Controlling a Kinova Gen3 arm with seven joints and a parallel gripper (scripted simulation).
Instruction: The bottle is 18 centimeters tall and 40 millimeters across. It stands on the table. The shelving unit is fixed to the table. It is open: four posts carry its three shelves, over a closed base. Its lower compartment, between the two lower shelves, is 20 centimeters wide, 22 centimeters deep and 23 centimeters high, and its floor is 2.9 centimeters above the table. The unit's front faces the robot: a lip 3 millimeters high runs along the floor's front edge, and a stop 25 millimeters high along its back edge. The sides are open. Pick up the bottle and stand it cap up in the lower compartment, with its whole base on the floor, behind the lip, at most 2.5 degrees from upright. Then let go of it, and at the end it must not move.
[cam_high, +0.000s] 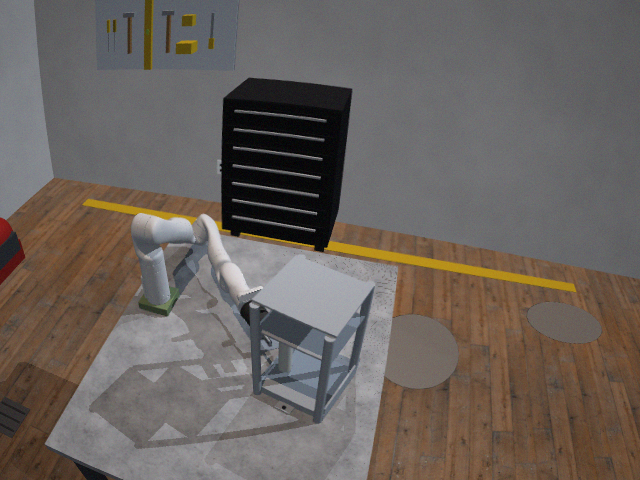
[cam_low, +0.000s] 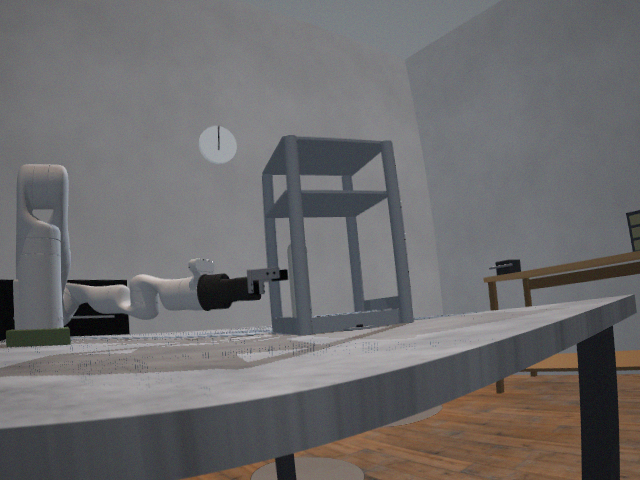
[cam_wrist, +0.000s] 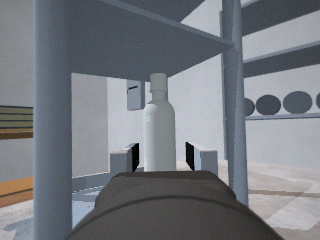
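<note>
The bottle lies 40 mm ahead of my hand, 30 mm to the right of it and 30 mm above it. The rest, counted from my hand: grey shelving unit 110 mm ahead, 60 mm above, 40 mm to the right.
</note>
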